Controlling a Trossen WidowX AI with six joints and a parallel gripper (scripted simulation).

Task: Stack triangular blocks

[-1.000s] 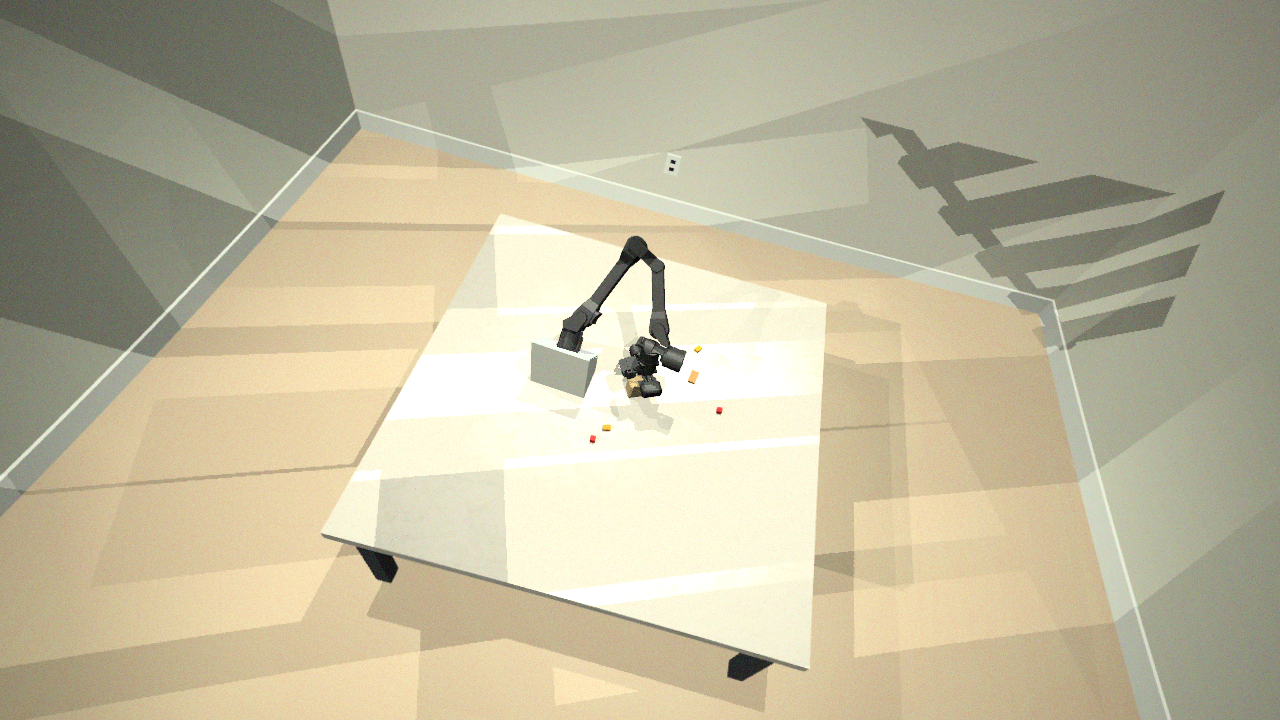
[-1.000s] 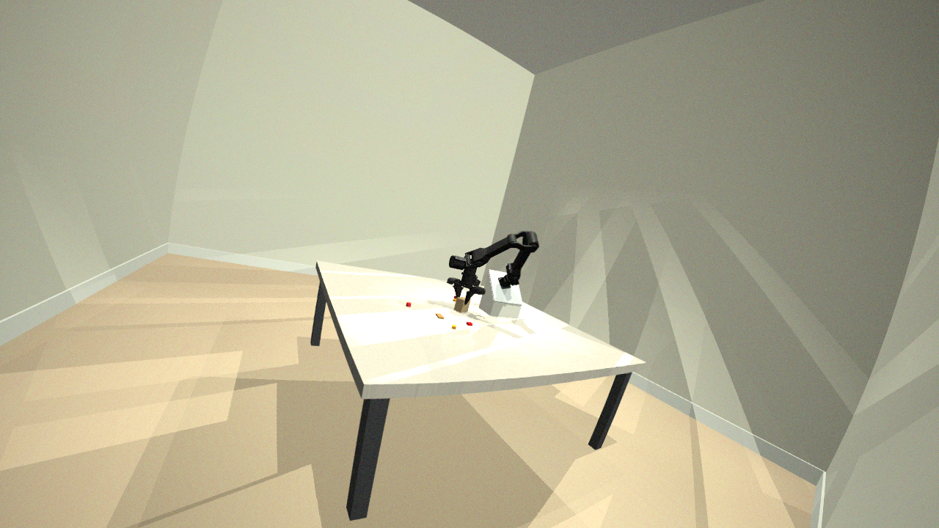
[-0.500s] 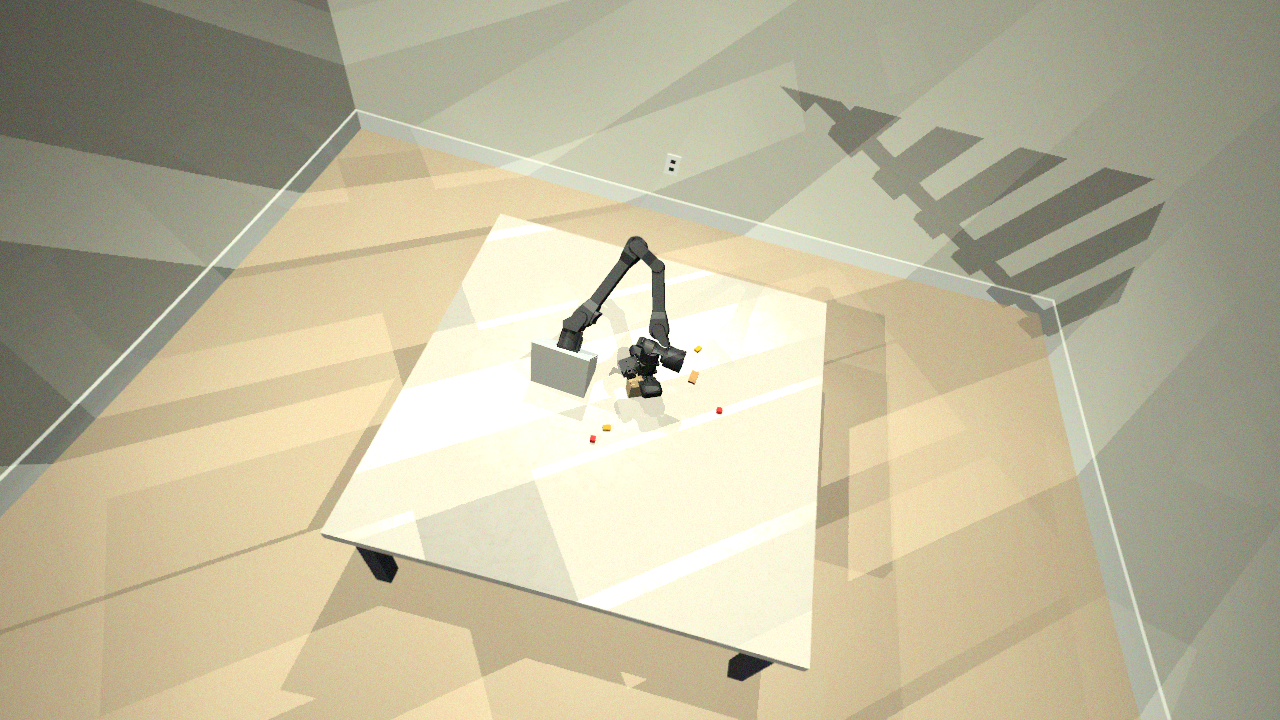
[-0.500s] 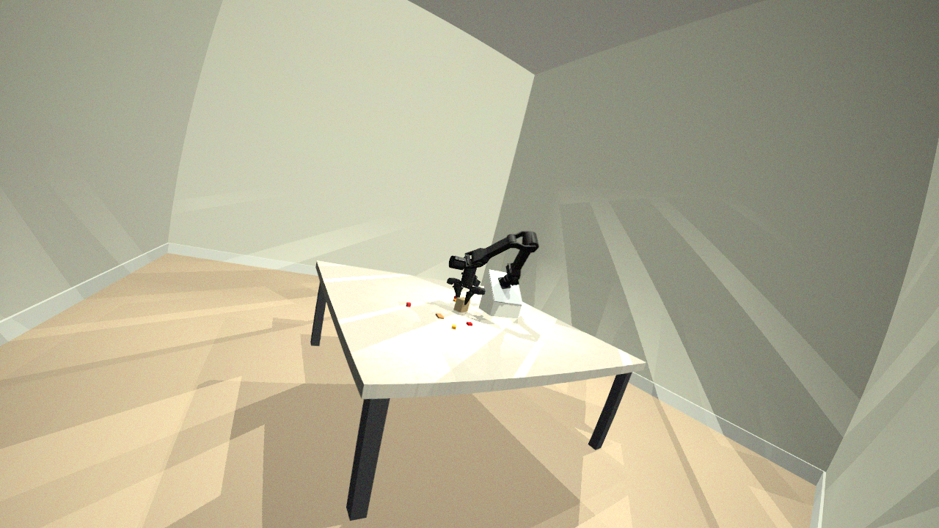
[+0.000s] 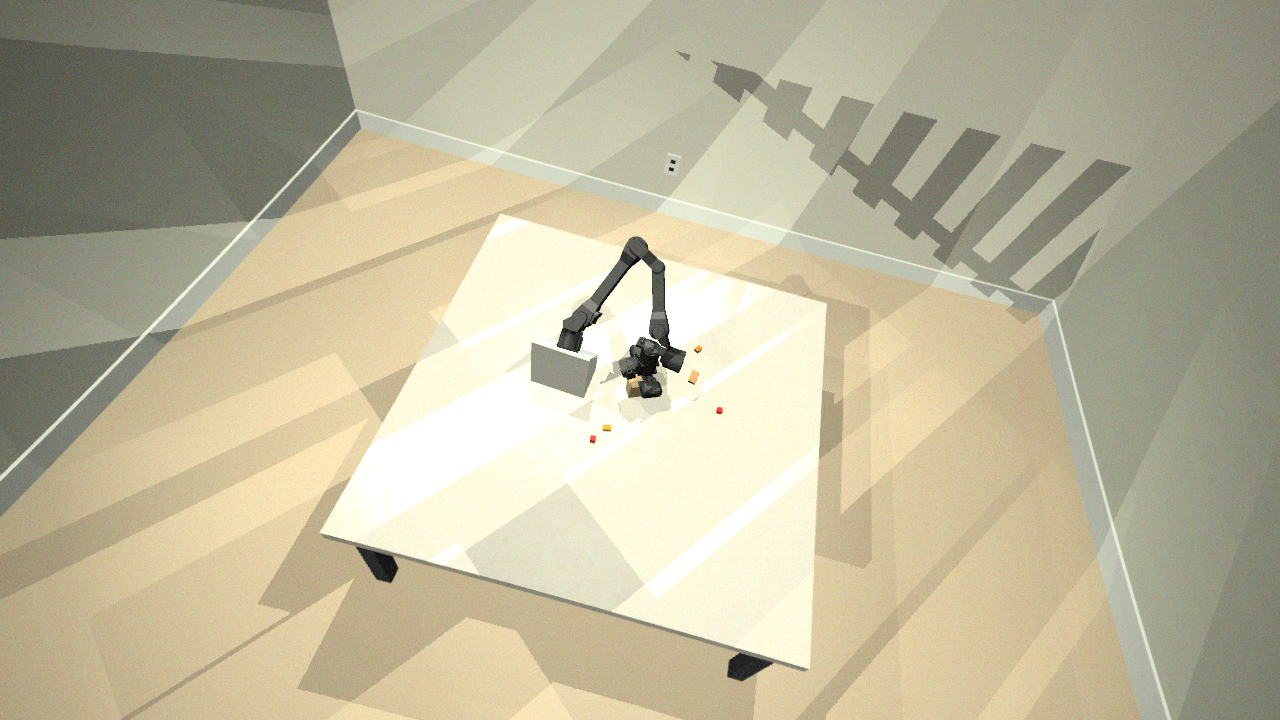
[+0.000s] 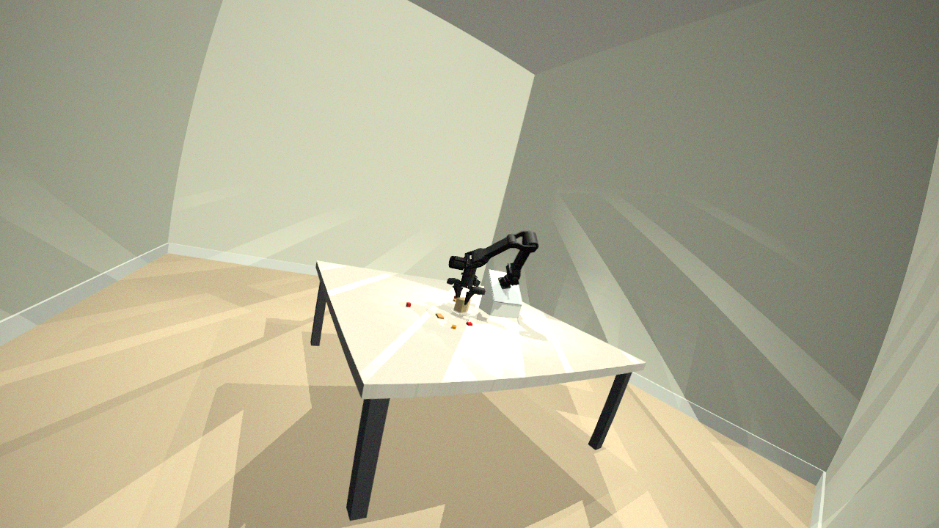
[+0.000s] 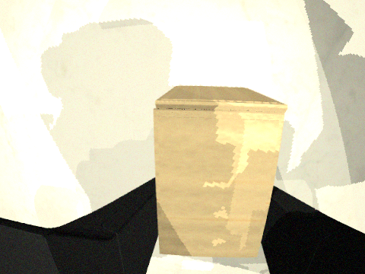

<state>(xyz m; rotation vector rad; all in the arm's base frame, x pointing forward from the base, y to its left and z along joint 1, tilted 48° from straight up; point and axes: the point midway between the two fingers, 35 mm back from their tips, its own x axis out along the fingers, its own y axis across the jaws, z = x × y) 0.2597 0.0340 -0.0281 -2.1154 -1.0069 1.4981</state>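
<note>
Now: the triangular block 1 cm ahead of my gripper tip and 1 cm above it.
</note>
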